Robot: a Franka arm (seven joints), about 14 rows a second.
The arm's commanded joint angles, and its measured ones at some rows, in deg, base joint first. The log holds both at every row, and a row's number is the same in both.
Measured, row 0:
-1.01 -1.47 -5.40 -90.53 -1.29 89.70 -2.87
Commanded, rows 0 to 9:
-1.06 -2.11 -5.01 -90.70 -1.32 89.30 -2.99
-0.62 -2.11 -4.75 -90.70 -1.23 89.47 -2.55
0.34 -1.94 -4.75 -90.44 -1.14 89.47 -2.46
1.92 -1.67 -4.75 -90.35 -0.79 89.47 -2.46
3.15 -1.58 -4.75 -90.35 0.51 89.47 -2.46
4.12 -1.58 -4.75 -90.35 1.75 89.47 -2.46
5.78 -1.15 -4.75 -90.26 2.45 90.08 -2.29
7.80 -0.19 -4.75 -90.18 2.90 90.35 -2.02
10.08 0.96 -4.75 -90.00 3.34 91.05 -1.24
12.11 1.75 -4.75 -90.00 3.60 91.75 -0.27
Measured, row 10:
8.37 -0.29 -4.30 -90.63 2.65 90.65 -2.27
